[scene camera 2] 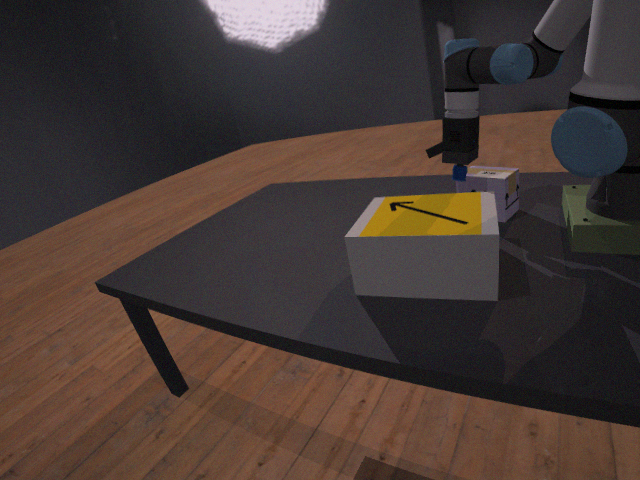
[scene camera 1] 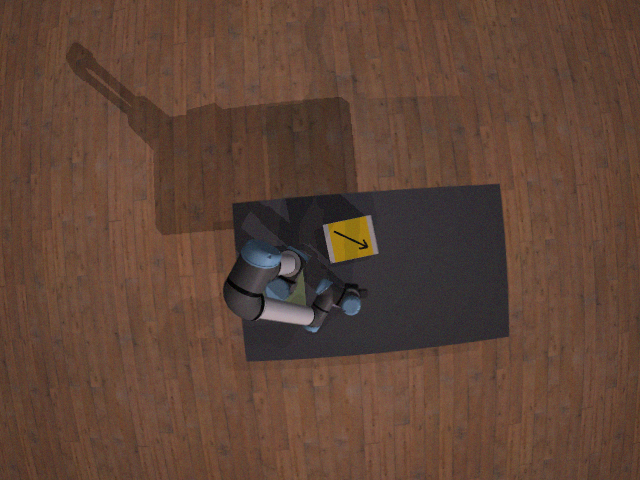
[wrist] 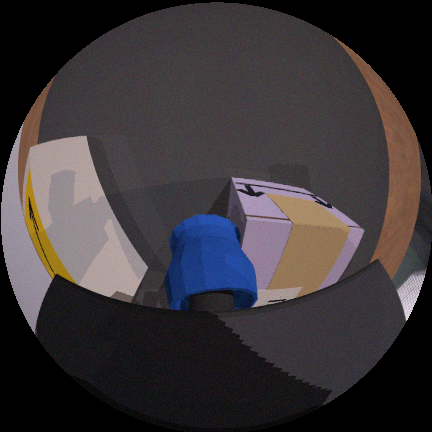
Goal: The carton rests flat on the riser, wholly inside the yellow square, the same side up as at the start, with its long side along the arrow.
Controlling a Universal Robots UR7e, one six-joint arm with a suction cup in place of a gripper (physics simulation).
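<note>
The lilac carton [scene camera 2: 485, 184] [wrist: 260, 240], with tan tape and a pale label on top, stands on the table behind the riser in scene camera 2; the arm hides it in scene camera 1. The white riser [scene camera 1: 329, 242] [scene camera 2: 423, 266] [wrist: 115, 250] bears the yellow square [scene camera 1: 356, 224] [scene camera 2: 392, 224] [wrist: 61, 272], with a black arrow across it and no carton on it. My gripper [scene camera 2: 459, 178] [wrist: 205, 220], a blue suction cup, is open and holds nothing. It points down by the carton's edge near top height; whether they touch cannot be told. The cup is hidden in scene camera 1.
The dark table [scene camera 1: 439, 268] [scene camera 2: 222, 268] extends beyond the riser, with wooden floor around it. The arm's green base block [scene camera 1: 298, 294] [scene camera 2: 604, 237] stands at one end of the table. The riser stands to the left of the cup in the wrist view.
</note>
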